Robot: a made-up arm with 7 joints.
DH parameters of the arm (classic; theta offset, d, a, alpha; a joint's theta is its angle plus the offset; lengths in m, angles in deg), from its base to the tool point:
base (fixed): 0 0.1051 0 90
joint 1: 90 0.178 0.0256 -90
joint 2: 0 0.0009 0.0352 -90
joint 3: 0 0.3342 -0.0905 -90
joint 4: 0 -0.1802 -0.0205 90
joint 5: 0 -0.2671 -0.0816 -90
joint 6: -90 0.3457 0.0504 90
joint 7: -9.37 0 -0.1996 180
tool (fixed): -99.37 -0.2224 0 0
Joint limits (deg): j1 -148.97..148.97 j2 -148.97..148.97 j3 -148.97..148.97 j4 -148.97..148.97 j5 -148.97..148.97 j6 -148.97..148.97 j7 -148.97..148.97
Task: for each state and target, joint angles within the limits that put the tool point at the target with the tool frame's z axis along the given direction. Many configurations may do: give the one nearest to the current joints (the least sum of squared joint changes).
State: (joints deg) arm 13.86 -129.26 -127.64 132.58 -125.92 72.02 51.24
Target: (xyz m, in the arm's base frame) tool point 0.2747 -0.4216 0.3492 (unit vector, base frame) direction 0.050 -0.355 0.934
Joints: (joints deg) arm 36.63 -134.19 -120.63 125.62 -127.35 49.45 60.94
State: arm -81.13 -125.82 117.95 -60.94 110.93 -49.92 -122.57
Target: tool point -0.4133 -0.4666 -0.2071 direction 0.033 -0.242 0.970
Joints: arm -58.89 -115.50 100.43 -53.96 89.61 -80.99 -117.22
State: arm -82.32 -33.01 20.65 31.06 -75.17 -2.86 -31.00
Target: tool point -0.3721 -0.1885 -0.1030 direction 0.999 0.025 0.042
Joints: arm -77.87 -9.98 28.80 34.37 -25.84 -43.25 -33.99
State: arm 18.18 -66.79 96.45 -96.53 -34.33 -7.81 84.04
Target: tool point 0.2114 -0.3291 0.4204 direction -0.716 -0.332 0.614
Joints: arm 16.06 -103.10 60.19 -115.21 -22.53 1.00 72.95
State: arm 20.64 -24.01 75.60 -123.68 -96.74 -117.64 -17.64
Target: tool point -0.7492 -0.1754 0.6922 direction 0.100 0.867 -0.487
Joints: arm 39.77 -51.25 60.06 -110.13 -120.84 -145.42 -25.01
